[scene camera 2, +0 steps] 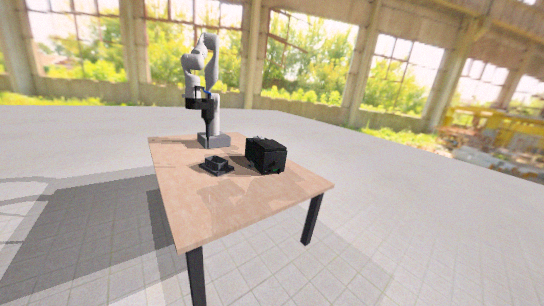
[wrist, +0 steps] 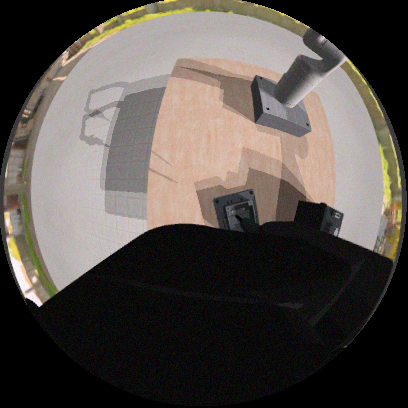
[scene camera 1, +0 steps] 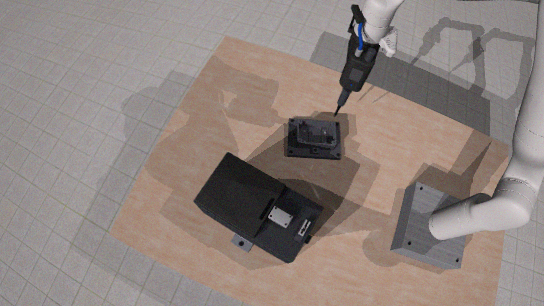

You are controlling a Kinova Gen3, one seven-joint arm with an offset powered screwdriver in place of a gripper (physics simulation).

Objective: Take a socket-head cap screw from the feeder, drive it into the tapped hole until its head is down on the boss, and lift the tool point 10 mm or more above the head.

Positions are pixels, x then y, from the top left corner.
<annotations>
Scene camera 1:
black screw feeder: 280, 241
flat flanged plate: 297, 152
</annotations>
